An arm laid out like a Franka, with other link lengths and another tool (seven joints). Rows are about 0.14 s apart.
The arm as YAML. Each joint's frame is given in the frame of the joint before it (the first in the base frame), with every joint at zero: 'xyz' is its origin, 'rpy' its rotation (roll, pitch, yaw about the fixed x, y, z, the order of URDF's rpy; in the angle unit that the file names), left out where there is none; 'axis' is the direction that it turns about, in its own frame. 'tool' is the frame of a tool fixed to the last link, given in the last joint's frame.
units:
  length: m
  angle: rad
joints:
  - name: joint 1
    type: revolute
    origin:
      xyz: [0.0, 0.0, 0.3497]
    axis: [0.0, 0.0, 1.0]
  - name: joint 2
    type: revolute
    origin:
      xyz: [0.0, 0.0, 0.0]
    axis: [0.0, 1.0, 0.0]
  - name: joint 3
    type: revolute
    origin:
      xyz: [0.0, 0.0, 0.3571]
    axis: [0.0, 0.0, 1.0]
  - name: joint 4
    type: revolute
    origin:
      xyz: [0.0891, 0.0, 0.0]
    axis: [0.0, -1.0, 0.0]
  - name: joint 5
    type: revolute
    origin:
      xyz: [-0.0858, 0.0, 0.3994]
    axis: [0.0, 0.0, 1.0]
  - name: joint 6
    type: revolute
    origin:
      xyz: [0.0, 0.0, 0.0]
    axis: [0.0, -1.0, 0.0]
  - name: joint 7
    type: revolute
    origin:
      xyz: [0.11, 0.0, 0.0]
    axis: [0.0, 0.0, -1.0]
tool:
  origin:
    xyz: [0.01, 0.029, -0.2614]
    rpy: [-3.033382, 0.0, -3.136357]
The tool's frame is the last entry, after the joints.
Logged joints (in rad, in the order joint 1, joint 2, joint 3, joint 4, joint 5, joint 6, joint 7), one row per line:
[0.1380, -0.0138, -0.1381, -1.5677, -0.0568, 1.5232, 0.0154]
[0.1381, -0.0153, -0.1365, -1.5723, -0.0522, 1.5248, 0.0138]
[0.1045, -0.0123, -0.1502, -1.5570, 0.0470, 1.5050, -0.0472]
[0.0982, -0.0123, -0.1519, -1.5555, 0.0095, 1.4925, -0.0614]
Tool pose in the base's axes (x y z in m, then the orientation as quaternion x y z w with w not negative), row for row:
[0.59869, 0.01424, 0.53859, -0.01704, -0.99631, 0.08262, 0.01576]
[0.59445, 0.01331, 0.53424, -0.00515, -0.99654, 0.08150, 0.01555]
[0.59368, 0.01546, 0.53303, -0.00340, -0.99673, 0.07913, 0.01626]
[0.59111, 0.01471, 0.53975, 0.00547, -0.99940, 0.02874, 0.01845]
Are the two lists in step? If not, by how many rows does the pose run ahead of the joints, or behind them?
The pose runs 1 row behind the joints: the pose in row i belongs to the joints in row i - 1.
